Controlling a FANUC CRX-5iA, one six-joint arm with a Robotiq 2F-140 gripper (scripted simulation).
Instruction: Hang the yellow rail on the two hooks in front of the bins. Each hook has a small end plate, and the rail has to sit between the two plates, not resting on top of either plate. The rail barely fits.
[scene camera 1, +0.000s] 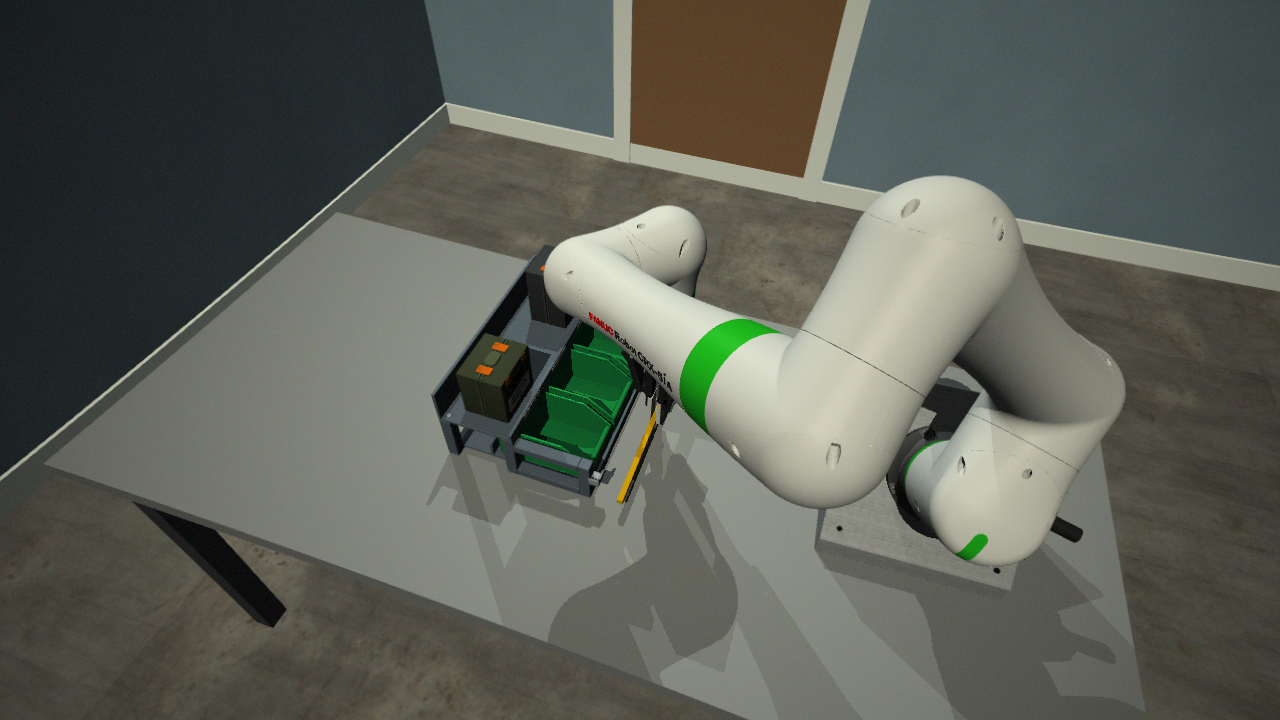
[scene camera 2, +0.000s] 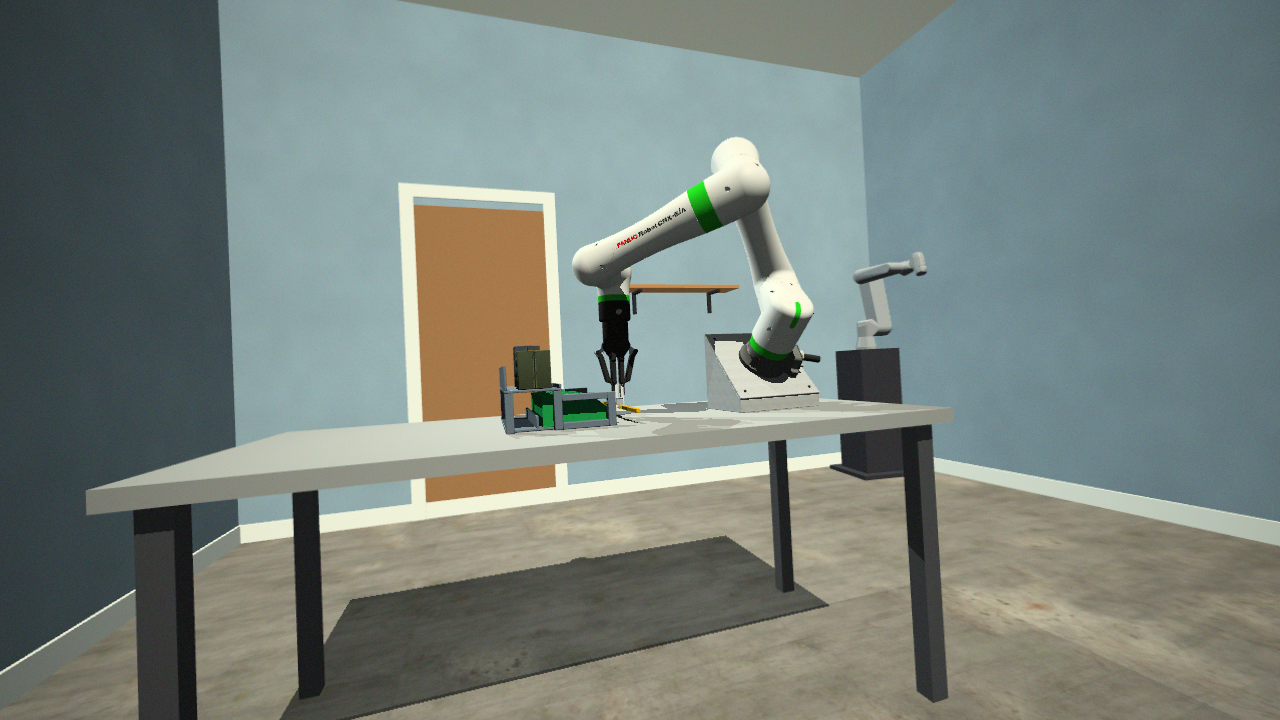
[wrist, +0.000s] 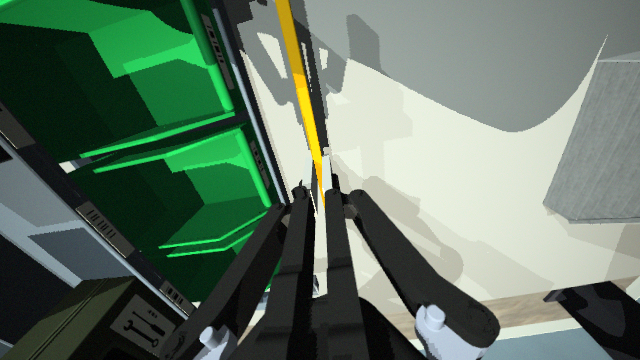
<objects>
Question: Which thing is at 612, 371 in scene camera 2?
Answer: My gripper.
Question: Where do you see my gripper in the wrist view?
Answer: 319, 166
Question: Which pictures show the olive toolbox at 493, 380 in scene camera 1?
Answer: Scene camera 1, scene camera 2 and the wrist view: all of them.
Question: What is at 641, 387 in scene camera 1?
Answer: My gripper.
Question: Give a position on an olive toolbox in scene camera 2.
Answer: At 533, 367
</objects>
